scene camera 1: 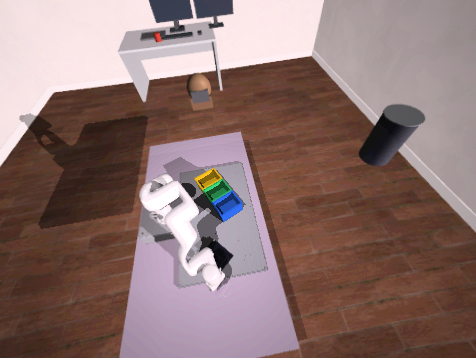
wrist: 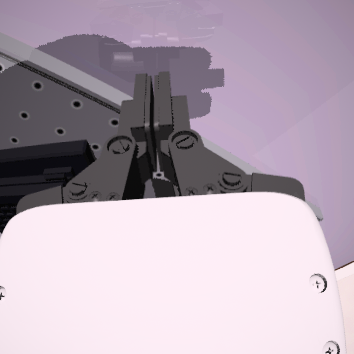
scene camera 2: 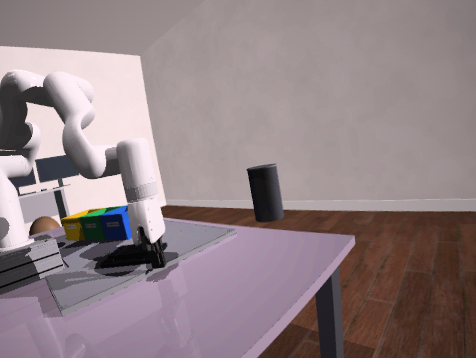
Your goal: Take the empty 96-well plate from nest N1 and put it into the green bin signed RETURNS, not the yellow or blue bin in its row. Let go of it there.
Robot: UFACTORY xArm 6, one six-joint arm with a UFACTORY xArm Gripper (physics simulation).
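Frame: origin at the arm's base, x back, y right, z up, level; metres.
Seen in the pictures: gripper, fingertip midpoint: (wrist: pixel 155 95) (scene camera 2: pixel 159 266); arm's base at its link origin: (scene camera 2: pixel 14 247).
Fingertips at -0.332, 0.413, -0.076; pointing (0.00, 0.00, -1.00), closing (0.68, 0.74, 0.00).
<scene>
Offsets run from my fingertips to a thing's top centre, as dx, dy, dz. "*": to the spot under its first point. Level surfaces: height alone.
A black nest {* -0.031, -0.151, +0.016} (scene camera 1: pixel 223 254) (scene camera 2: pixel 120 257) (wrist: pixel 45 157) lies on the grey board; I cannot tell the 96-well plate from it, and the arm and gripper hide part of it. My gripper (scene camera 2: pixel 159 264) (wrist: pixel 155 95) is shut and empty, pointing down low near the board's edge, beside the nest. In scene camera 1 the arm hides its fingers. The green bin {-0.005, -0.572, +0.093} (scene camera 1: pixel 218 191) (scene camera 2: pixel 91 227) stands upright in the middle of a row, between the yellow bin (scene camera 1: pixel 209 178) (scene camera 2: pixel 73 230) and the blue bin (scene camera 1: pixel 229 206) (scene camera 2: pixel 116 229). The bin labels are too small to read.
The perforated grey board {dz -0.007} (scene camera 1: pixel 250 240) (scene camera 2: pixel 200 237) (wrist: pixel 50 95) lies on the lilac table {dz -0.020} (scene camera 1: pixel 210 325) (scene camera 2: pixel 225 280) (wrist: pixel 280 75). The arm's base stands at the board's side. A dark cylinder (scene camera 1: pixel 386 139) (scene camera 2: pixel 265 194) and a desk (scene camera 1: pixel 175 49) are away from the table.
</scene>
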